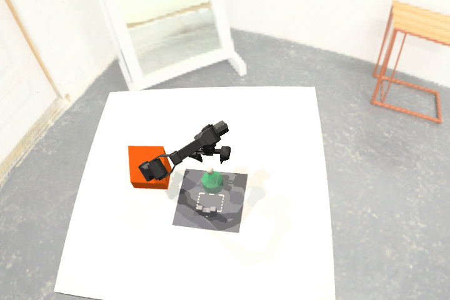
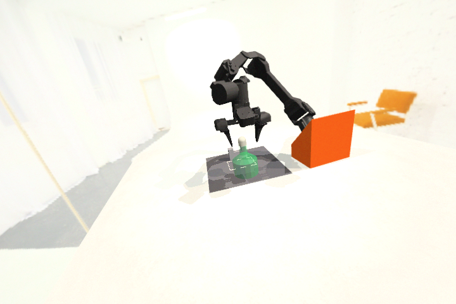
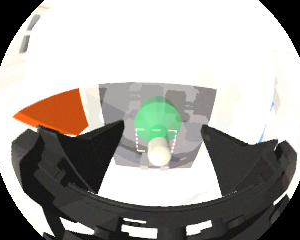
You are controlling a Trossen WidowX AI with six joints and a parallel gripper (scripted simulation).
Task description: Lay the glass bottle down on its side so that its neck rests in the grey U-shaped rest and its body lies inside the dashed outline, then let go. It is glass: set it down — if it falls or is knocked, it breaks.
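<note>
Now: the green glass bottle 10 mm behind my gripper tip, 40 mm to the right of it and 50 mm below it. The rest, counted from my gripper tip: dark grey mat (30 mm behind, 120 mm to the right, 140 mm below).
</note>
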